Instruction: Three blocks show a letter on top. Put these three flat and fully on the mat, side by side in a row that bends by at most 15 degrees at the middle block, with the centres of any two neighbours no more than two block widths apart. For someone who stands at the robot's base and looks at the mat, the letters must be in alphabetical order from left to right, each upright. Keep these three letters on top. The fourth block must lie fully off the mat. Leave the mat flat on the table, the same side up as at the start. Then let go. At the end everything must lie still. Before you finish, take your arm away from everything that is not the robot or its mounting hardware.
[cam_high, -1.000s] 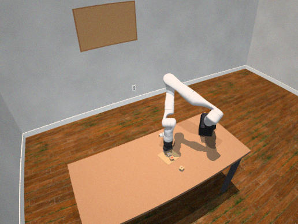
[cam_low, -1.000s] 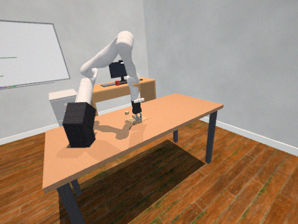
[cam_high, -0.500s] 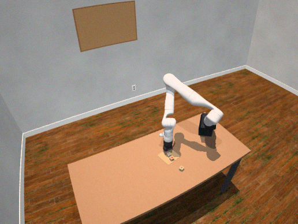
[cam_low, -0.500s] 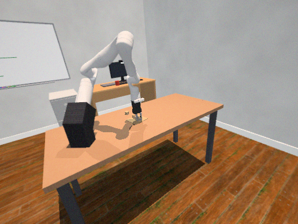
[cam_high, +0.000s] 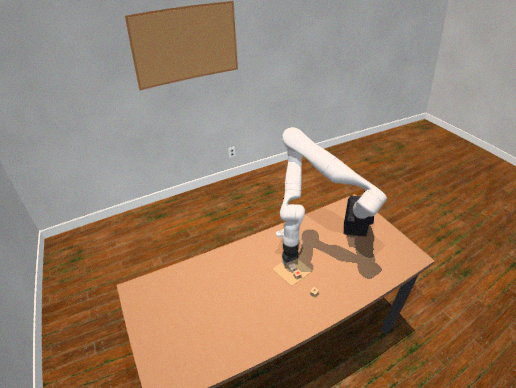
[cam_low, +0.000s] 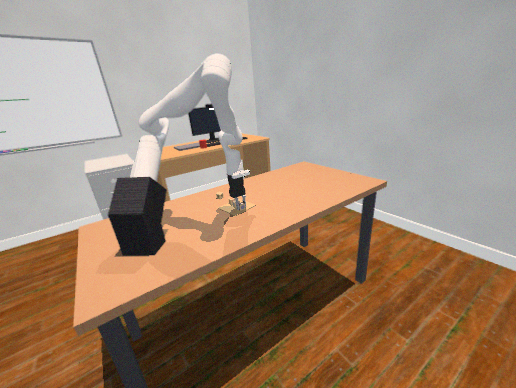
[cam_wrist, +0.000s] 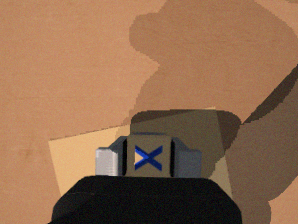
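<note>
Now: hand 50 mm to the right of the pale square mat and 20 mm above it. Also, from my hand: block: 100 mm to the left, 10 mm below.
</note>
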